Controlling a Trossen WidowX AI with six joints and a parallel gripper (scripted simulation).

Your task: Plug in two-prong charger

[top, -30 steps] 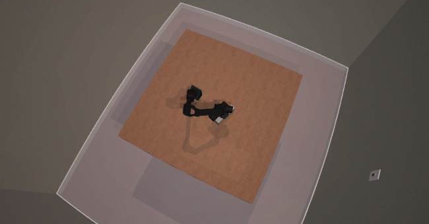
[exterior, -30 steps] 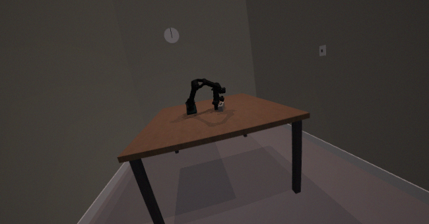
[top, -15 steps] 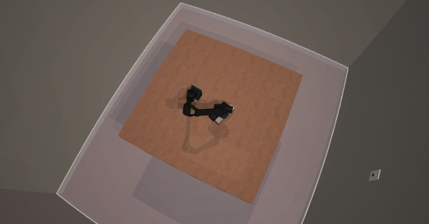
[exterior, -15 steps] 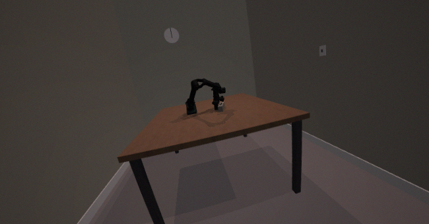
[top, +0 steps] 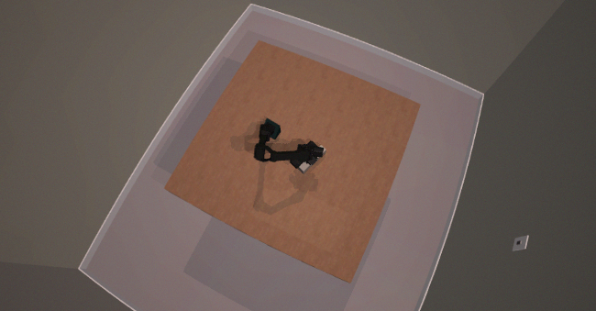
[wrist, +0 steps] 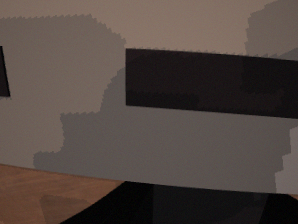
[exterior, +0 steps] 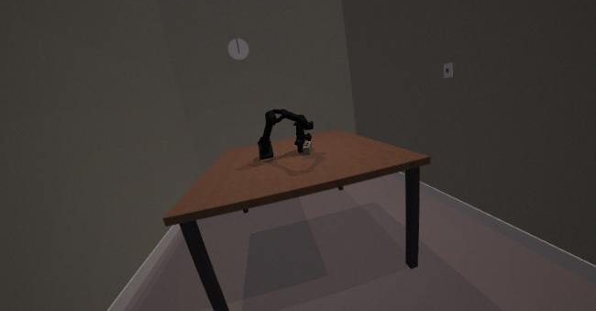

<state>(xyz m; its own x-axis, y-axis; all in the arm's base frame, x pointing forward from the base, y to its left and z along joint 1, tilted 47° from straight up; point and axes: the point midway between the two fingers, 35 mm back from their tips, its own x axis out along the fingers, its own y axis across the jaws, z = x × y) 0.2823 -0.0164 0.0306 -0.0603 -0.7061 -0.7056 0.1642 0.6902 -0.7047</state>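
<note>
Right now my gripper tip is 20 mm short of the two-prong charger and 10 mm below it.
</note>
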